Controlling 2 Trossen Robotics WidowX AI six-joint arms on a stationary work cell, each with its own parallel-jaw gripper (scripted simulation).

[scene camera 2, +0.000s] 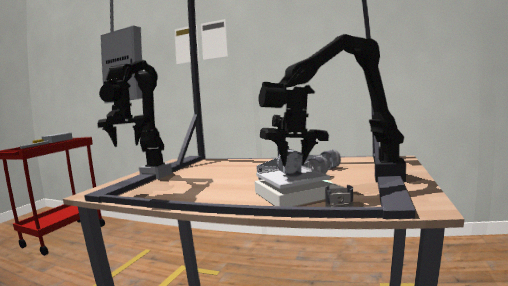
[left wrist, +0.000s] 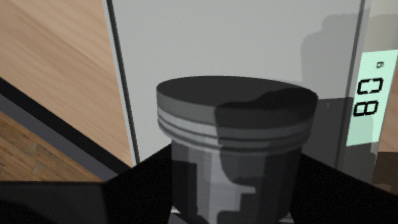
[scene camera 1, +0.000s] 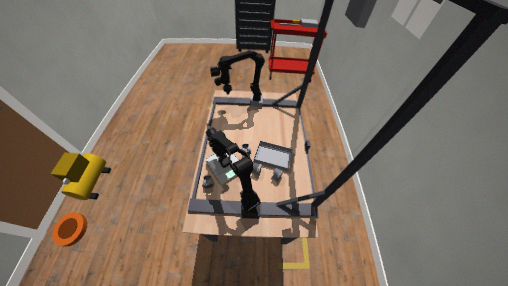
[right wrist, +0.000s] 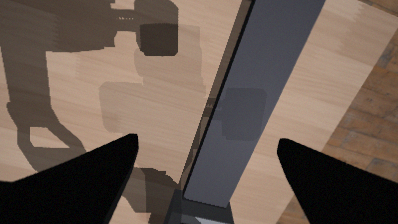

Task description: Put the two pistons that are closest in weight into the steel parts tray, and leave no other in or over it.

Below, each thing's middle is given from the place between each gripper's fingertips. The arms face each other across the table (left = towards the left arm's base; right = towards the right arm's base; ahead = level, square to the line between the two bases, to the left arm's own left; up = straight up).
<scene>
I see my left gripper 70 mm above the scale plate (scene camera 2: 277,178), 10 mm to the left of it and 10 mm past it. Round my left hand: steel parts tray (scene camera 1: 269,154): 340 mm behind, 120 mm below, 90 mm to the right; then white scale (scene camera 2: 296,195): 90 mm below, 10 mm behind.
Right now my right hand is 56 cm to the right of the scale plate, 14 cm above it and 4 cm past it. Round my right hand: steel parts tray 48 cm to the left, 37 cm behind, 19 cm below; then white scale 57 cm to the left, 16 cm below, 5 cm behind.
</scene>
